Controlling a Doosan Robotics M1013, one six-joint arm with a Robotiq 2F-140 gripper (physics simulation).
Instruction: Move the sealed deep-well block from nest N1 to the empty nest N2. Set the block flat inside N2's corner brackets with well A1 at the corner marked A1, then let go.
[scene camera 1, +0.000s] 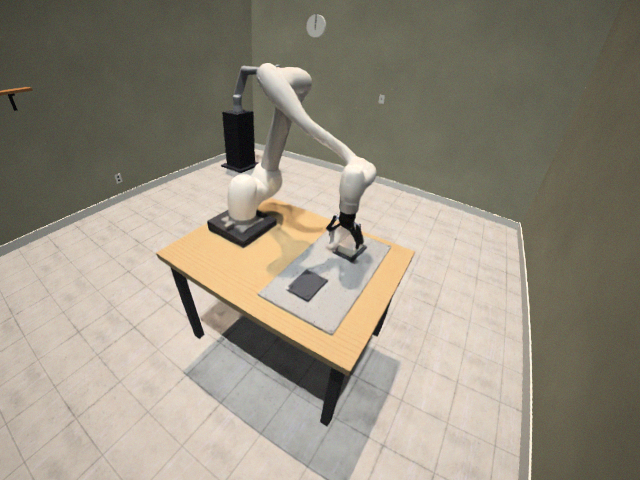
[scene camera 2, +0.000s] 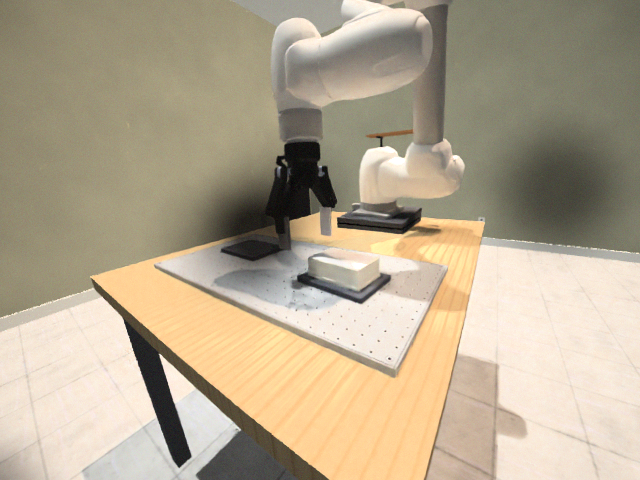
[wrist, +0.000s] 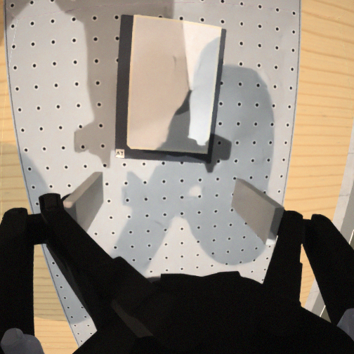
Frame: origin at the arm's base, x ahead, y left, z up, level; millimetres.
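Where they show: gripper, fingertip midpoint: (scene camera 1: 342, 247) (scene camera 2: 307, 241); arm's base, link origin: (scene camera 1: 242, 221) (scene camera 2: 378, 212).
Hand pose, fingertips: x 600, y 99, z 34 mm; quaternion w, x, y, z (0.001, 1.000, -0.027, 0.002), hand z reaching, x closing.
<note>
Each offset is from my fingertips to the centre of the thing. Level surfaces: height alone.
The pale sealed block {dx +2, dy +97, dz -42 mm} (scene camera 1: 350, 252) (scene camera 2: 343, 269) (wrist: 160, 85) sits, looking flat, on a dark nest {dx +2, dy +97, dz -67 mm} (scene camera 2: 357, 296) (wrist: 122, 90). An A1 label (wrist: 120, 153) shows at that nest's lower left corner in the wrist view. The other dark nest {dx -30, dy -259, dz -67 mm} (scene camera 1: 307, 285) (scene camera 2: 251, 249) is empty. Nest names, the block's well marks and the corner brackets cannot be made out. My gripper (scene camera 1: 343, 246) (scene camera 2: 305, 241) (wrist: 170, 189) is open and empty. Its fingers hang above the plate, off the A1 end of the block's nest, apart from the block.
Both nests lie on the grey perforated plate {dz -74 mm} (scene camera 1: 330, 320) (scene camera 2: 382, 346) (wrist: 45, 115) on the wooden table {dz -87 mm} (scene camera 1: 206, 268) (scene camera 2: 289, 382) (wrist: 325, 125). The arm's black base (scene camera 1: 241, 232) (scene camera 2: 379, 222) stands on the table. A black pedestal (scene camera 1: 239, 139) stands beyond the table.
</note>
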